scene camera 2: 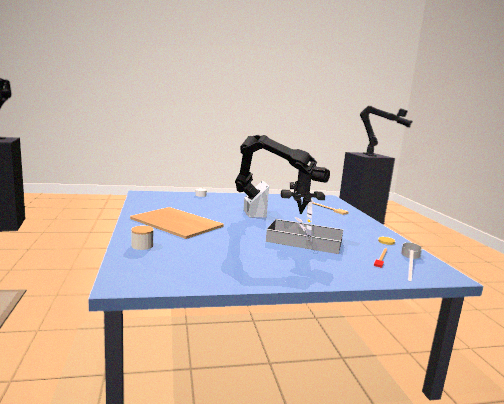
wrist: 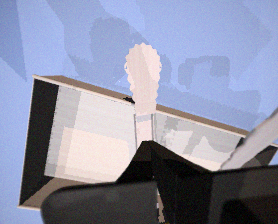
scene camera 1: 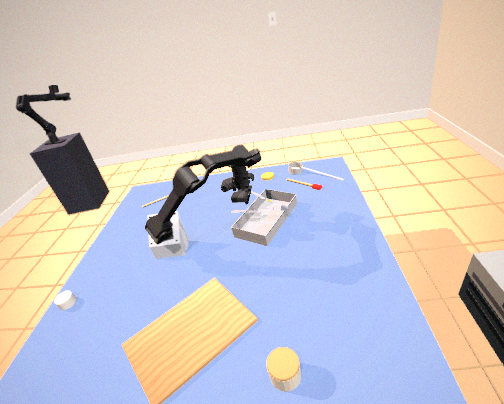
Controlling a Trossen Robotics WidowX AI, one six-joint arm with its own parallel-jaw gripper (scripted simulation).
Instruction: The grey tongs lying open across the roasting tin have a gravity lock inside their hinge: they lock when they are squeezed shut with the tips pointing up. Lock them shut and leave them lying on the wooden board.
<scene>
same spot on roasting tin: (scene camera 2: pixel 327 239) = (scene camera 1: pixel 291 200)
</scene>
